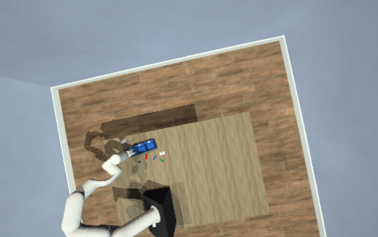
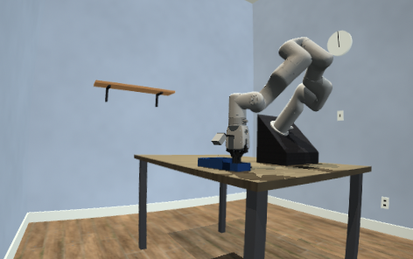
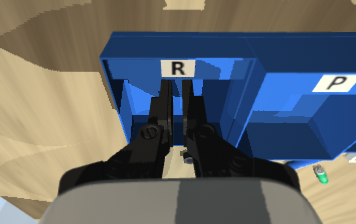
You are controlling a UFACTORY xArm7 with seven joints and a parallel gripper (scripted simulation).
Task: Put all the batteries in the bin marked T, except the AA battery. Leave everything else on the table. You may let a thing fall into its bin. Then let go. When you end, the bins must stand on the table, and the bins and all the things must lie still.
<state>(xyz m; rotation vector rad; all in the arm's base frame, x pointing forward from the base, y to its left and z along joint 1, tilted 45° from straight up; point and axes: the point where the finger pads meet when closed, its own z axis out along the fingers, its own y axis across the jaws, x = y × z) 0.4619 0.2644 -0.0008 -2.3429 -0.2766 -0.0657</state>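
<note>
Now: the small green battery 23 cm to the right of my hand, 12 cm behind it and 3 cm below it. From my hand the other things lie so: black round thing 11 cm behind, 4 cm to the right, 3 cm below; red battery 11 cm to the right, 7 cm behind, 3 cm below; blue bin 8 cm to the right, 1 cm below, 1 cm ahead.
</note>
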